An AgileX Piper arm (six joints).
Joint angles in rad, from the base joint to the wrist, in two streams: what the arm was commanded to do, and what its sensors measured. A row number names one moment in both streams.
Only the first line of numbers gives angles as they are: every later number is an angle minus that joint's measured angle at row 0.
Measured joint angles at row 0:
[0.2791, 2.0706, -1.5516, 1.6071, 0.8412, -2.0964]
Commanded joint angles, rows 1 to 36:
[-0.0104, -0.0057, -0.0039, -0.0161, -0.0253, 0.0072]
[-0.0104, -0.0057, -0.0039, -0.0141, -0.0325, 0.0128]
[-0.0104, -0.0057, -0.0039, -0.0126, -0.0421, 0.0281]
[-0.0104, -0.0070, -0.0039, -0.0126, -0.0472, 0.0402]
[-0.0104, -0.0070, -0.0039, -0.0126, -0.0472, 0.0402]
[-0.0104, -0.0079, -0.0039, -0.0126, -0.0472, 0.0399]
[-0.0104, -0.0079, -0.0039, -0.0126, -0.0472, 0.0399]
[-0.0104, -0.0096, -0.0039, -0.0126, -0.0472, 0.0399]
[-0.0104, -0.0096, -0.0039, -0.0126, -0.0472, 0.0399]
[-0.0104, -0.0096, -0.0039, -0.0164, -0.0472, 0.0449]
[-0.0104, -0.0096, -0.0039, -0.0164, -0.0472, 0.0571]
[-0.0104, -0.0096, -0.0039, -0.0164, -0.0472, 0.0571]
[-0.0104, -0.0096, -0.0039, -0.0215, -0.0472, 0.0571]
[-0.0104, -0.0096, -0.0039, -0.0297, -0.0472, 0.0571]
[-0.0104, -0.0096, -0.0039, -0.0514, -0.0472, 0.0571]
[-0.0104, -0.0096, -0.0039, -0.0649, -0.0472, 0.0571]
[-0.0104, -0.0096, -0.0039, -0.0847, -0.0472, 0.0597]
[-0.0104, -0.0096, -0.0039, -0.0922, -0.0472, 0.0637]
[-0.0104, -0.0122, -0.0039, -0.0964, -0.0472, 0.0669]
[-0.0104, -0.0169, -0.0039, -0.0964, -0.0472, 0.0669]
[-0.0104, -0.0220, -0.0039, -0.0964, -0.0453, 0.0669]
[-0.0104, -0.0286, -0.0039, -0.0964, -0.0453, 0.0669]
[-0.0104, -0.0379, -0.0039, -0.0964, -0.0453, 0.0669]
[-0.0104, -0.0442, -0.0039, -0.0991, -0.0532, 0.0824]
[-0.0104, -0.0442, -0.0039, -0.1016, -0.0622, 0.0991]
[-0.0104, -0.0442, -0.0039, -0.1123, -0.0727, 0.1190]
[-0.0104, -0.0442, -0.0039, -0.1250, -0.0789, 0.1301]
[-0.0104, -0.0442, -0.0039, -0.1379, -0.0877, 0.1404]
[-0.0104, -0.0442, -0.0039, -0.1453, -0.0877, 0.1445]
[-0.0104, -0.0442, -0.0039, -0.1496, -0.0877, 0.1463]
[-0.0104, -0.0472, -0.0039, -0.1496, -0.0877, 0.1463]
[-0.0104, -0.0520, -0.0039, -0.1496, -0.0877, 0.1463]
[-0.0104, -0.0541, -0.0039, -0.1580, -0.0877, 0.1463]
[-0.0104, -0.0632, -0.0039, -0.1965, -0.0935, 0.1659]
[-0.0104, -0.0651, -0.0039, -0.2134, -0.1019, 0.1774]
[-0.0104, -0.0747, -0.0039, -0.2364, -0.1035, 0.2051]
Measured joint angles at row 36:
[-0.0019, -0.0447, -0.0077, -0.1751, -0.0896, 0.1469]
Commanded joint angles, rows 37 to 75:
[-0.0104, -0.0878, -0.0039, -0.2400, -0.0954, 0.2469]
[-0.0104, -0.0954, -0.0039, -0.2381, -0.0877, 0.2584]
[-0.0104, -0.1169, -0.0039, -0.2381, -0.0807, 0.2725]
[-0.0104, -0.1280, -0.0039, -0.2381, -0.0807, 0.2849]
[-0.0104, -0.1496, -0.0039, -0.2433, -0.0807, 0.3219]
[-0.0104, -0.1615, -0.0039, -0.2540, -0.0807, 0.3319]
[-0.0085, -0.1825, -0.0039, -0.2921, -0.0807, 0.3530]
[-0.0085, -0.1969, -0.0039, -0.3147, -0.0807, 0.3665]
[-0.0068, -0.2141, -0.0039, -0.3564, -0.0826, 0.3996]
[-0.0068, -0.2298, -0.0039, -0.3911, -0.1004, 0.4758]
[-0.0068, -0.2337, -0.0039, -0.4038, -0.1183, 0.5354]
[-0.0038, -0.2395, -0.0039, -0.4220, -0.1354, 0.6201]
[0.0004, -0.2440, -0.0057, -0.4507, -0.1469, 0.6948]
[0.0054, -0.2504, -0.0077, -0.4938, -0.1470, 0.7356]
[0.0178, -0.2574, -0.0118, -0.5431, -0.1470, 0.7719]
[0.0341, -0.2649, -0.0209, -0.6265, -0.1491, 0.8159]
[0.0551, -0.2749, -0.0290, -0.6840, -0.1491, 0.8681]
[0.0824, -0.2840, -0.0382, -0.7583, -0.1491, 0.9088]
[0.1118, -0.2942, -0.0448, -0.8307, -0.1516, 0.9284]
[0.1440, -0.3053, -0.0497, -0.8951, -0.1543, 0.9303]
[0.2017, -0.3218, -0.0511, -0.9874, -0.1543, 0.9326]
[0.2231, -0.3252, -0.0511, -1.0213, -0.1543, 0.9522]
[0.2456, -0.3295, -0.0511, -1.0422, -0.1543, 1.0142]
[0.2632, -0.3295, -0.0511, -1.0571, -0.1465, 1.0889]
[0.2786, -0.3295, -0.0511, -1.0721, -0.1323, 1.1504]
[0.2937, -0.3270, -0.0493, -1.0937, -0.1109, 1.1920]
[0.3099, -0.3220, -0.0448, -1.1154, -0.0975, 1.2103]
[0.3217, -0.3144, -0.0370, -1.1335, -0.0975, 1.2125]
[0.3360, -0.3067, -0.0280, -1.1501, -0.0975, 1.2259]
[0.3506, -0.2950, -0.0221, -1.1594, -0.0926, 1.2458]
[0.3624, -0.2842, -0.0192, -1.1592, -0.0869, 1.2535]
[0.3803, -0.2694, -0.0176, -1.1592, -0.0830, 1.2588]
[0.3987, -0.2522, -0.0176, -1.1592, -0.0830, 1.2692]
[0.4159, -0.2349, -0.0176, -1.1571, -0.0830, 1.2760]
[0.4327, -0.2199, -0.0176, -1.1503, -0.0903, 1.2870]
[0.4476, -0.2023, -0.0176, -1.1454, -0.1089, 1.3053]
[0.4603, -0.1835, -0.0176, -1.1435, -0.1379, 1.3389]
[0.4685, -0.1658, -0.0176, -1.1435, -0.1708, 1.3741]
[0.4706, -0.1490, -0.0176, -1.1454, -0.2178, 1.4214]
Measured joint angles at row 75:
[0.4381, -0.2017, -0.0227, -1.1499, -0.1026, 1.2944]
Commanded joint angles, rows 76 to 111:
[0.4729, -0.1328, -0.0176, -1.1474, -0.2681, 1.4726]
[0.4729, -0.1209, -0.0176, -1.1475, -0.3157, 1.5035]
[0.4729, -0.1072, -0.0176, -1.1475, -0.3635, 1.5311]
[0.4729, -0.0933, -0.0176, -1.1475, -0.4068, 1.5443]
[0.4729, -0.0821, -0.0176, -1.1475, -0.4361, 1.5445]
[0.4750, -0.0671, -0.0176, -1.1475, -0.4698, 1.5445]
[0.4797, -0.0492, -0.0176, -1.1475, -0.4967, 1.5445]
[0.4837, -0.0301, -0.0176, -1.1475, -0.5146, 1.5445]
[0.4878, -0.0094, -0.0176, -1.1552, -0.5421, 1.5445]
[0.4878, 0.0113, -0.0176, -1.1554, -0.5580, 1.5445]
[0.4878, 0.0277, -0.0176, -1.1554, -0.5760, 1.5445]
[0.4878, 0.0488, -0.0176, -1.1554, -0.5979, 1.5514]
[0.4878, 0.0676, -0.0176, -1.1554, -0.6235, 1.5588]
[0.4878, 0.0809, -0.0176, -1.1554, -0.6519, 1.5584]
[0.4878, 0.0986, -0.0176, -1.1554, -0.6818, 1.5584]
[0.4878, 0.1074, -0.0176, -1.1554, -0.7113, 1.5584]
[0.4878, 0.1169, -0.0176, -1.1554, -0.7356, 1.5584]
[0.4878, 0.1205, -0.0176, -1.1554, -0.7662, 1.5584]
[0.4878, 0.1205, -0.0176, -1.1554, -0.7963, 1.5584]
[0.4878, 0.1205, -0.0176, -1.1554, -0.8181, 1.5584]
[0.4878, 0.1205, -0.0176, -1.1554, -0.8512, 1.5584]
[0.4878, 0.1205, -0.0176, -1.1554, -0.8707, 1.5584]
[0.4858, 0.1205, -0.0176, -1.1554, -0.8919, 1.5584]
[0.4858, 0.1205, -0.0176, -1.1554, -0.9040, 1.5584]
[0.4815, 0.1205, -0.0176, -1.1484, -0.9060, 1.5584]
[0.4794, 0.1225, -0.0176, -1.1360, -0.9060, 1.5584]
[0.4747, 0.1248, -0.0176, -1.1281, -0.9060, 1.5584]
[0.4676, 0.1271, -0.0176, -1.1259, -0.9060, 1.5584]
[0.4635, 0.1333, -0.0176, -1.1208, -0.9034, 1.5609]
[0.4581, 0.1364, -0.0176, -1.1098, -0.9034, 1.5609]
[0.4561, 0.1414, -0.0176, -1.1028, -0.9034, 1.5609]
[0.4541, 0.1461, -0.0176, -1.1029, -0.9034, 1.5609]
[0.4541, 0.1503, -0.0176, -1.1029, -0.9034, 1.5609]
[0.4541, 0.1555, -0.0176, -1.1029, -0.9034, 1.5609]
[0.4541, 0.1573, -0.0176, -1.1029, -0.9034, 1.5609]
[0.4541, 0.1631, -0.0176, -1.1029, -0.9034, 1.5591]
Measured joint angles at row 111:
[0.4595, 0.1486, -0.0204, -1.1091, -0.8956, 1.5552]
